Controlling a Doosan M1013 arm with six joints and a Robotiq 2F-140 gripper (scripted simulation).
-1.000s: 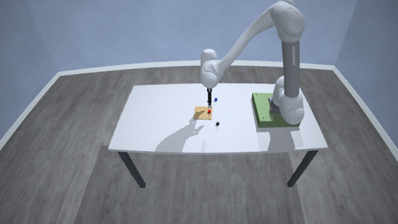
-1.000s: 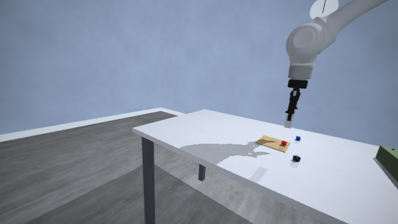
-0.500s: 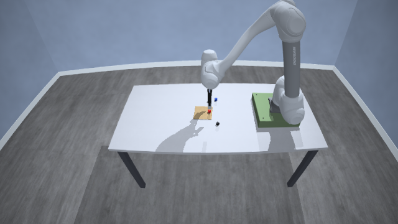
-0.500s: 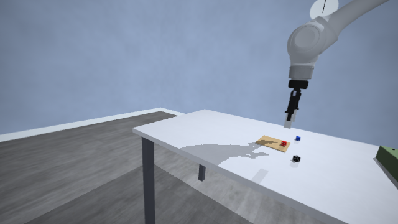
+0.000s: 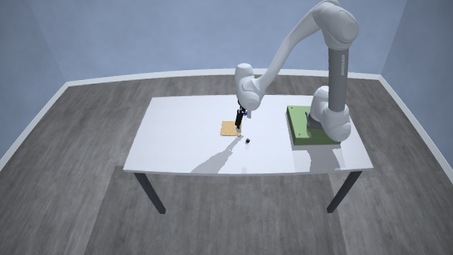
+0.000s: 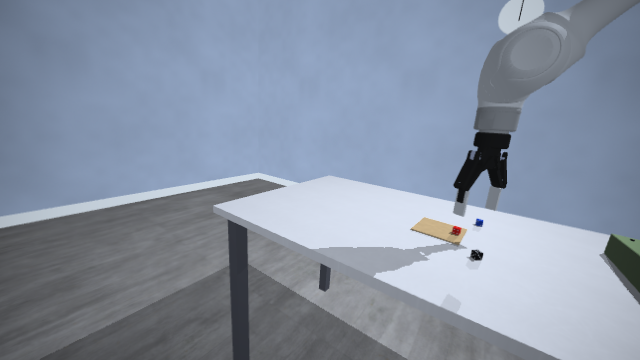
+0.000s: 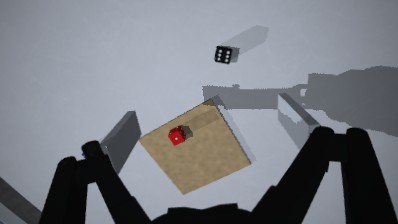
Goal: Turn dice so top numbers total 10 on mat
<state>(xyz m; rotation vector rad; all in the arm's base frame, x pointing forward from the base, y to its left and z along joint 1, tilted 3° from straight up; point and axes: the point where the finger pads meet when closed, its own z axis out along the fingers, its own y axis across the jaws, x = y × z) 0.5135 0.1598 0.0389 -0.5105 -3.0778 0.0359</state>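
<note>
Right now the black die is 3 cm behind my hand, 4 cm to the left of it and 11 cm below it. Round my hand: blue die (2 cm ahead, 23 cm to the right, 11 cm below); then tan mat (10 cm ahead, 7 cm to the right, 12 cm below); then red die (5 cm ahead, 7 cm to the right, 10 cm below).
</note>
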